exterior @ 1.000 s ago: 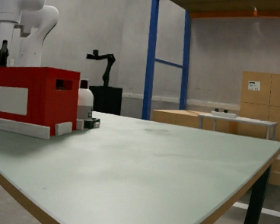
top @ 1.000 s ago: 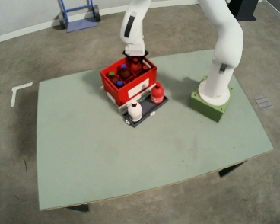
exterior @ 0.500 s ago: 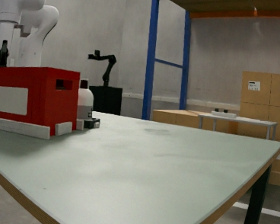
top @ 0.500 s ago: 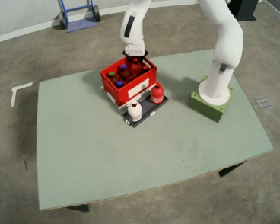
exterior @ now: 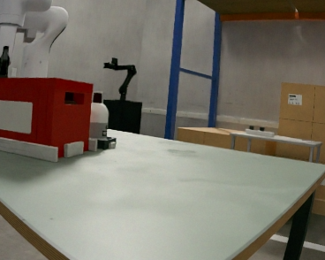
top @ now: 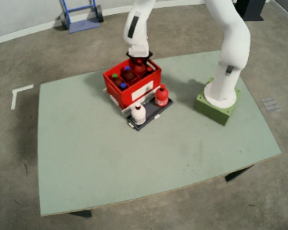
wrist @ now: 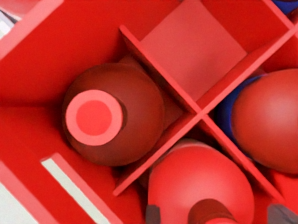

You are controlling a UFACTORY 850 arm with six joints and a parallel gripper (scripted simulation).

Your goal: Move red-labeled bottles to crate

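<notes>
Right now the red-capped bottle is 21 cm to the left of my hand, 9 cm behind it and 8 cm below it. Also, from my hand: white bottle 30 cm to the left, 8 cm below, 6 cm ahead; then red crate 8 cm to the left, 8 cm below, 6 cm ahead; then dark grey tray 25 cm to the left, 15 cm below, 1 cm behind.
</notes>
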